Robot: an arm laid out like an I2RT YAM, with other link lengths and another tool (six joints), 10 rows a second.
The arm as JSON. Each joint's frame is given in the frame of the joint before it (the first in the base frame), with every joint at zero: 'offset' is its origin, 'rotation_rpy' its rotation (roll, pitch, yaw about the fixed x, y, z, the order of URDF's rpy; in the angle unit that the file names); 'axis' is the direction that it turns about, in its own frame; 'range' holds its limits. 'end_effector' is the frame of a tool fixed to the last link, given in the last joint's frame.
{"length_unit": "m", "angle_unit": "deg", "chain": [
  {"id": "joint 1", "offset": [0.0, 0.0, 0.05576], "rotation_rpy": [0.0, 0.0, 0.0], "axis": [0.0, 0.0, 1.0], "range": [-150.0, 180.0]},
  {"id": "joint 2", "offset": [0.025, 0.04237, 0.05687], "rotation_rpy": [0.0, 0.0, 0.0], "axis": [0.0, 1.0, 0.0], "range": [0.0, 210.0]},
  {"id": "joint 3", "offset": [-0.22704, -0.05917, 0.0], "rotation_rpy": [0.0, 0.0, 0.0], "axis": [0.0, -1.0, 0.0], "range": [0.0, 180.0]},
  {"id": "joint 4", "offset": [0.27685, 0.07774, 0.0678], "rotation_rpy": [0.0, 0.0, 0.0], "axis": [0.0, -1.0, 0.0], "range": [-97.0, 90.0]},
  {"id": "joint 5", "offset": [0.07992, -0.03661, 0.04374], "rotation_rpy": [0.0, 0.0, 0.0], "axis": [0.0, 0.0, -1.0], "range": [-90.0, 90.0]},
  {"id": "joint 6", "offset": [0.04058, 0.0, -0.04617], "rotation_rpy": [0.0, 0.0, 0.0], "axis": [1.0, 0.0, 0.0], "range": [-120.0, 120.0]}
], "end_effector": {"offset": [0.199, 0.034, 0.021], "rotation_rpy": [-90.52, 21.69, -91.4]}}
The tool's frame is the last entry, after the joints.
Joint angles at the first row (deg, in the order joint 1, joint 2, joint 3, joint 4, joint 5, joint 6):
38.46, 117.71, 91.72, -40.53, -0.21, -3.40
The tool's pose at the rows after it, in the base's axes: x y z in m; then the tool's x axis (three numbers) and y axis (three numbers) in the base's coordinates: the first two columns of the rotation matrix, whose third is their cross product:
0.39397 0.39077 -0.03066 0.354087 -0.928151 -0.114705 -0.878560 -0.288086 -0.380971
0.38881 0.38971 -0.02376 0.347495 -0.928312 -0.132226 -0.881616 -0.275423 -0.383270
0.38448 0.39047 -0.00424 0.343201 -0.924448 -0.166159 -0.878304 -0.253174 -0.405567
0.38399 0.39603 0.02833 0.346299 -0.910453 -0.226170 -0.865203 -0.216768 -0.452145
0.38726 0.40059 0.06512 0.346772 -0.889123 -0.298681 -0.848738 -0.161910 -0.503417
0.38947 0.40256 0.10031 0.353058 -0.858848 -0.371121 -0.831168 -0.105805 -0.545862
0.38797 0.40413 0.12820 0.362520 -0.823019 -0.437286 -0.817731 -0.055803 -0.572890
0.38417 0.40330 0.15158 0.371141 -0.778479 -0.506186 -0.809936 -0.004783 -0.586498
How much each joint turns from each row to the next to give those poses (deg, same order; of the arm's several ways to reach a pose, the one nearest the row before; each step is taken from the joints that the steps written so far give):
0.00, -0.59, -0.54, 0.32, -0.17, 0.42
-0.02, -2.16, -1.90, 0.24, -0.68, 0.70
-0.14, -4.03, -2.63, 0.68, -1.16, 0.83
-0.41, -5.09, -2.66, 1.84, -2.16, 0.94
-0.92, -5.11, -2.63, 2.73, -2.67, 1.39
-1.22, -4.83, -2.73, 3.02, -3.10, 1.38
-1.01, -4.13, -2.97, 3.23, -3.13, 1.62
-1.29, -4.11, -3.78, 3.78, -3.74, 1.99

